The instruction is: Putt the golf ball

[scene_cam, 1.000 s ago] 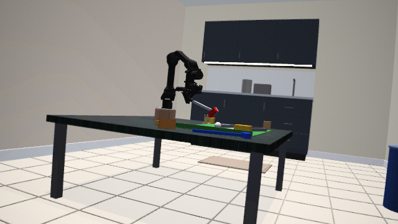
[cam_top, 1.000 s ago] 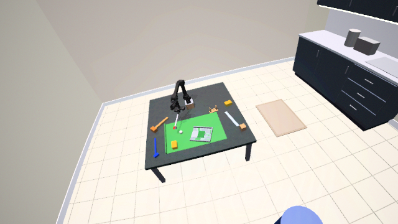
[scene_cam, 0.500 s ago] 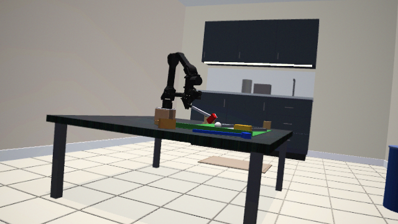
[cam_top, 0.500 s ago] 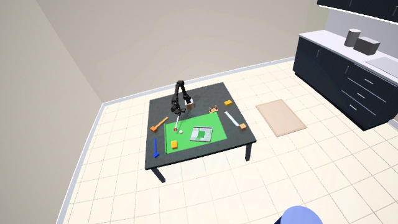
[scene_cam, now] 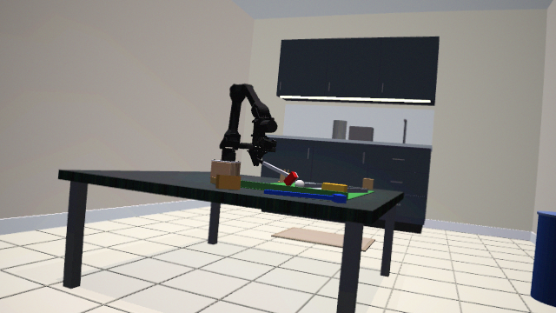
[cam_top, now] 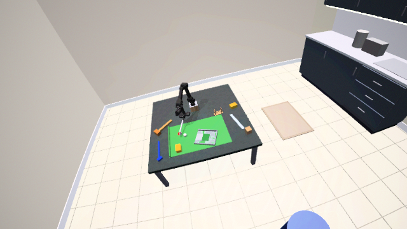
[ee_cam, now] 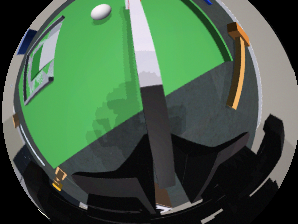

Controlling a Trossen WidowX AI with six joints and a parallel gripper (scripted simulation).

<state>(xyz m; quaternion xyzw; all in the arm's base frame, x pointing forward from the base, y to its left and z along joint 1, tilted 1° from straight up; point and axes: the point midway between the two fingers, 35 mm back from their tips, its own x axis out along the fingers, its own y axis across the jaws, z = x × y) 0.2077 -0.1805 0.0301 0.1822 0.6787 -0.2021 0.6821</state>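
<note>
The red putter lies 10 cm ahead of my gripper tip and 6 cm to the right of it. From my gripper tip the other things lie so: white golf ball: 22 cm ahead, 6 cm to the right, 6 cm below; then wooden putter stand: 46 cm to the left, 5 cm below, 4 cm ahead; then blue putter: 42 cm to the right, 31 cm ahead, 7 cm below.
</note>
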